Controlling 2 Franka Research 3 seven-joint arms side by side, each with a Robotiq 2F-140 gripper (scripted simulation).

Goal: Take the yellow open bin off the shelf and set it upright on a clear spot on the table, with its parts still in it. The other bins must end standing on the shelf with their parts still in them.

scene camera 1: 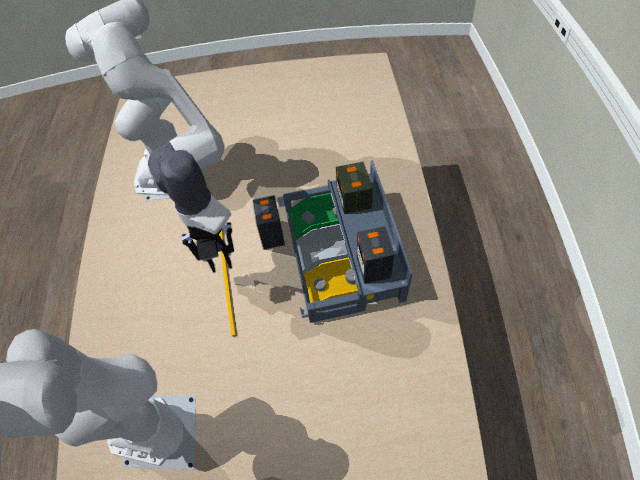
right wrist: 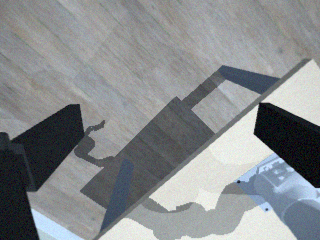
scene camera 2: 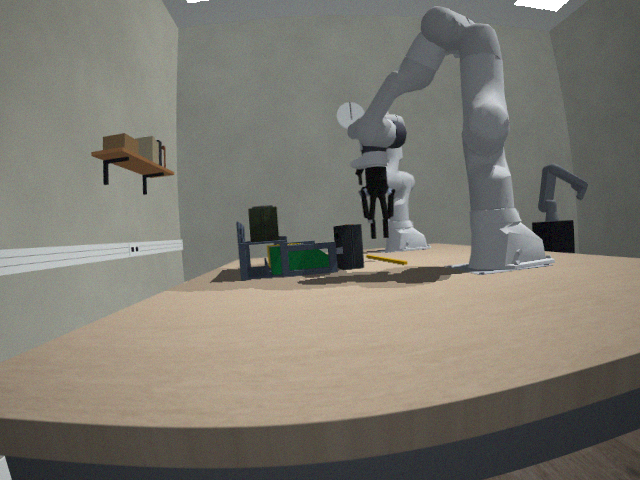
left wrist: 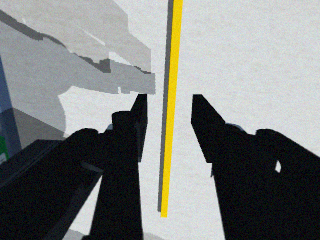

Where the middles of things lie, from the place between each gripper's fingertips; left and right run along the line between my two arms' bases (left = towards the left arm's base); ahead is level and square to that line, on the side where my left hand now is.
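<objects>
My left hand (scene camera 2: 379, 238): 7 cm above the yellow bin (scene camera 1: 333, 272), 31 cm short of it, 7 cm left of it. Counted from my left hand: green bin (scene camera 1: 321, 206), 7 cm below, 29 cm ahead, 16 cm to the left; blue-grey shelf (scene camera 1: 380, 215), 4 cm below, 33 cm ahead, 5 cm to the left; grey bin (scene camera 1: 326, 242), 7 cm below, 30 cm ahead, 4 cm to the left.
From my right hand: yellow bin, 37 cm below, 51 cm ahead, 93 cm to the left; green bin, 37 cm below, 48 cm ahead, 115 cm to the left; blue-grey shelf, 35 cm below, 52 cm ahead, 104 cm to the left; grey bin, 37 cm below, 49 cm ahead, 104 cm to the left.
</objects>
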